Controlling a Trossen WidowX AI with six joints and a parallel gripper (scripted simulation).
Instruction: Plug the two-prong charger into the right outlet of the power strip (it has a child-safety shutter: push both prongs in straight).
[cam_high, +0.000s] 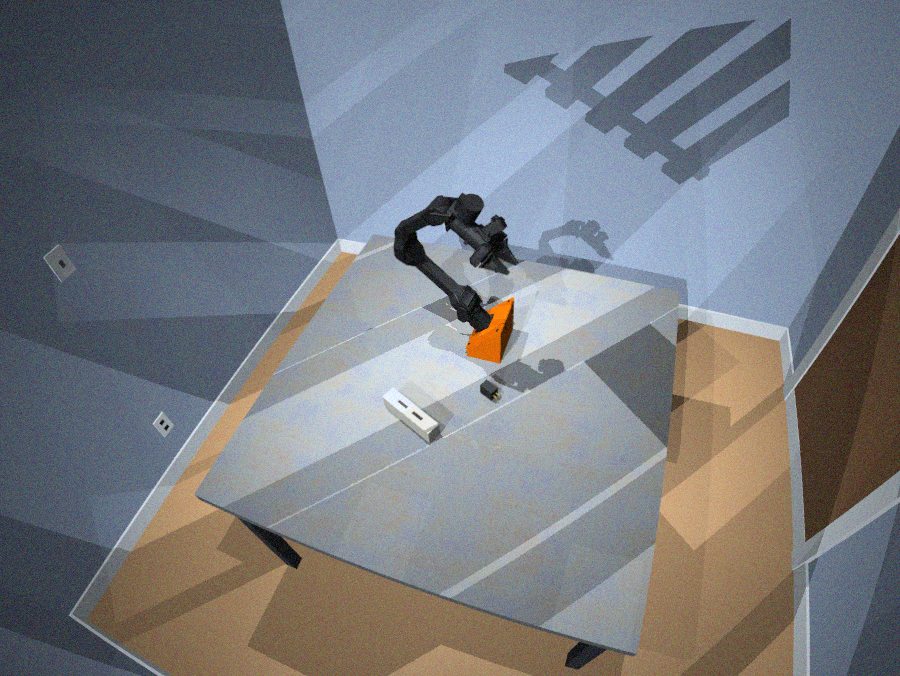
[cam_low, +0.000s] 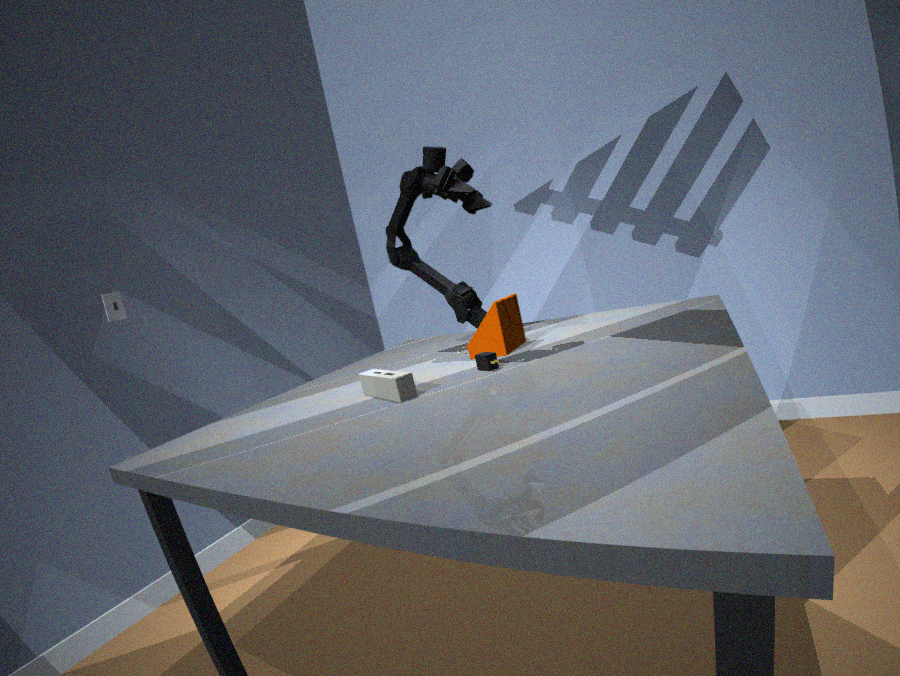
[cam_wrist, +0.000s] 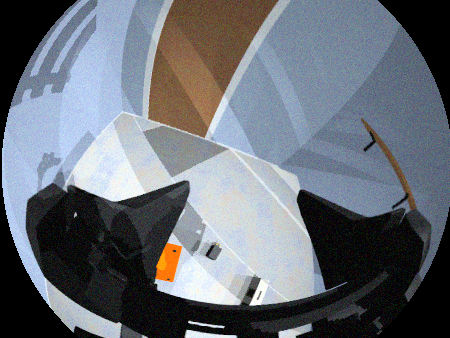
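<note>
Right now my gripper tip is 120 mm short of the black two-prong charger, 10 mm to the left of it and 410 mm above it.
</note>
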